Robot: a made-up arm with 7 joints.
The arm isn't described. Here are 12 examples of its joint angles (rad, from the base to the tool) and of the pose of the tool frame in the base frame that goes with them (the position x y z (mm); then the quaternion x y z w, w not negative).
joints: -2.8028 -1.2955 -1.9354 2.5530 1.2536 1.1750 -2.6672
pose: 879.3 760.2 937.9 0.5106 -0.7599 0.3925 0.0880
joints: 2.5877 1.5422 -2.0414 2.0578 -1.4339 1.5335 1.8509
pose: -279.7 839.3 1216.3 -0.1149 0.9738 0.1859 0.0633
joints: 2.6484 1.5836 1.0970 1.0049 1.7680 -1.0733 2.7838
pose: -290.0 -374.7 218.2 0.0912 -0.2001 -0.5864 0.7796
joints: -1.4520 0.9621 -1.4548 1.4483 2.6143 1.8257 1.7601
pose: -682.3 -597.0 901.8 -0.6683 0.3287 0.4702 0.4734
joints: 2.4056 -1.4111 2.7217 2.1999 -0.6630 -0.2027 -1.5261
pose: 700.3 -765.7 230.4 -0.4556 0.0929 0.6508 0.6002
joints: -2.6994 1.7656 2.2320 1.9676 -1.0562 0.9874 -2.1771
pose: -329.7 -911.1 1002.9 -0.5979 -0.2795 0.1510 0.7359
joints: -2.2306 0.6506 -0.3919 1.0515 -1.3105 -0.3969 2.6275
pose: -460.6 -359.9 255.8 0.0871 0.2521 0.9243 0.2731
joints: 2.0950 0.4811 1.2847 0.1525 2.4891 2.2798 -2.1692
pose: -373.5 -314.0 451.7 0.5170 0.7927 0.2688 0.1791
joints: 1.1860 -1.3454 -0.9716 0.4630 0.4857 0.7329 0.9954
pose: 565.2 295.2 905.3 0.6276 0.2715 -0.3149 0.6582
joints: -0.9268 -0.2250 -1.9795 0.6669 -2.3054 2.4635 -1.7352
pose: -622.7 129.5 584.7 0.8398 0.4228 -0.1176 0.3195
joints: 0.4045 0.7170 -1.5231 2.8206 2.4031 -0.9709 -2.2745
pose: 533.0 -0.1 1500.6 -0.6062 -0.6575 -0.2636 0.3615
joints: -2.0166 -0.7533 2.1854 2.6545 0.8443 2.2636 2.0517
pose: 551.8 754.4 1038.1 -0.0908 0.0884 -0.5928 0.7954
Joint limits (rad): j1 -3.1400..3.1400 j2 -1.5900..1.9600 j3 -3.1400..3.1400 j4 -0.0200..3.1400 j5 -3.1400..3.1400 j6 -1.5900..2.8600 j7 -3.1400..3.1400
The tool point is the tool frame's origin. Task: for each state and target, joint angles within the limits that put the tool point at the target. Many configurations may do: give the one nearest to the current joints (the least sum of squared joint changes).
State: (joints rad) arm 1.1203 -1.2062 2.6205 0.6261 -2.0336 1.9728 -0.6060
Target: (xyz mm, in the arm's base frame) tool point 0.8 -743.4 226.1
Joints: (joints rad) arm 1.8388 -0.8461 3.1400 1.1359 -2.2935 1.9080 -0.6025
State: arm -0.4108 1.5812 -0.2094 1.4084 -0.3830 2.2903 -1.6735
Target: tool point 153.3 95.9 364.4
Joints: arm -0.4398 0.9740 0.2573 0.7522 -0.1757 2.8600 -1.6763
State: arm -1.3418 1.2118 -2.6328 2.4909 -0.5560 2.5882 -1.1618
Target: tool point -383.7 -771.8 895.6
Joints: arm -1.7484 1.7287 -2.3336 2.6959 -0.4064 2.2129 -1.1592
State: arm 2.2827 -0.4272 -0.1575 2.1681 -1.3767 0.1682 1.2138
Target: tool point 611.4 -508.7 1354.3
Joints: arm 2.4298 -1.3898 -0.2544 2.3184 -1.4656 -0.4612 1.2110
